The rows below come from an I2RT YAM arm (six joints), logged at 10 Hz.
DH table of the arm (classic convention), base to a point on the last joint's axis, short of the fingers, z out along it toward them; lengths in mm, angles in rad. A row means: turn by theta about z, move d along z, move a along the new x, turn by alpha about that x. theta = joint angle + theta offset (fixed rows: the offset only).
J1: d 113.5  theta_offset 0  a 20  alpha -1.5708
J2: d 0  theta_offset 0  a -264  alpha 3.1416
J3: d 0  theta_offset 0.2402  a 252.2  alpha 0
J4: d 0  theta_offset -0.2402  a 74  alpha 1.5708
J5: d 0  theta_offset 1.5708  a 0  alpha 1.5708
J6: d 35.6  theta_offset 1.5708  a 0  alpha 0
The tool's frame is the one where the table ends.
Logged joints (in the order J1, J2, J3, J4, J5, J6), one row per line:
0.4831 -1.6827 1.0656 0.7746 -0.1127 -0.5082
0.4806 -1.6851 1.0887 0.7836 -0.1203 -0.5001
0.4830 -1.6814 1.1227 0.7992 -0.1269 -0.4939
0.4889 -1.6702 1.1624 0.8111 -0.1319 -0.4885
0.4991 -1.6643 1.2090 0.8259 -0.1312 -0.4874
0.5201 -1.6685 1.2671 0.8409 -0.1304 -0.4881
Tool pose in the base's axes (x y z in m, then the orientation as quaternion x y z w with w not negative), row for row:
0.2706 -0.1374 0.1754 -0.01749 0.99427 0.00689 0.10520
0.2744 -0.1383 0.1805 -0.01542 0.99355 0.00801 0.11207
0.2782 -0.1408 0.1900 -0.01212 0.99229 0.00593 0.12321
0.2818 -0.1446 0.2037 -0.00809 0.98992 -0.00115 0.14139
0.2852 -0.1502 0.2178 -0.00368 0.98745 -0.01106 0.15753
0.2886 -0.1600 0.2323 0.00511 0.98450 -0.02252 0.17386
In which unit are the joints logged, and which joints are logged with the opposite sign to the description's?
The joints are logged in radians. Opposite sign: J1, J2, J4.
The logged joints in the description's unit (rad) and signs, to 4 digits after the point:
-0.4831 1.6827 1.0656 -0.7746 -0.1127 -0.5082
-0.4806 1.6851 1.0887 -0.7836 -0.1203 -0.5001
-0.4830 1.6814 1.1227 -0.7992 -0.1269 -0.4939
-0.4889 1.6702 1.1624 -0.8111 -0.1319 -0.4885
-0.4991 1.6643 1.2090 -0.8259 -0.1312 -0.4874
-0.5201 1.6685 1.2671 -0.8409 -0.1304 -0.4881

